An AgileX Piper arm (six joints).
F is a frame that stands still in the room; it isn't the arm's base.
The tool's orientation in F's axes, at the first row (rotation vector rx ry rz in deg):
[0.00 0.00 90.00]
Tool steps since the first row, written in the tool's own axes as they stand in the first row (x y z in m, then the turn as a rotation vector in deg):
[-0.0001 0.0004 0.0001 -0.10 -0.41 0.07]
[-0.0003 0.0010 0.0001 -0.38 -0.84 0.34]
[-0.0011 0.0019 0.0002 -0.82 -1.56 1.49]
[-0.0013 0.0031 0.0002 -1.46 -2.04 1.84]
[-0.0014 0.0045 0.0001 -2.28 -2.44 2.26]
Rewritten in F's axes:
[-0.0004 -0.0001 0.0001 0.41 -0.10 0.07]
[-0.0010 -0.0003 0.0001 0.84 -0.38 0.34]
[-0.0019 -0.0011 0.0002 1.56 -0.82 1.49]
[-0.0031 -0.0013 0.0002 2.04 -1.46 1.84]
[-0.0045 -0.0014 0.0001 2.44 -2.28 2.26]

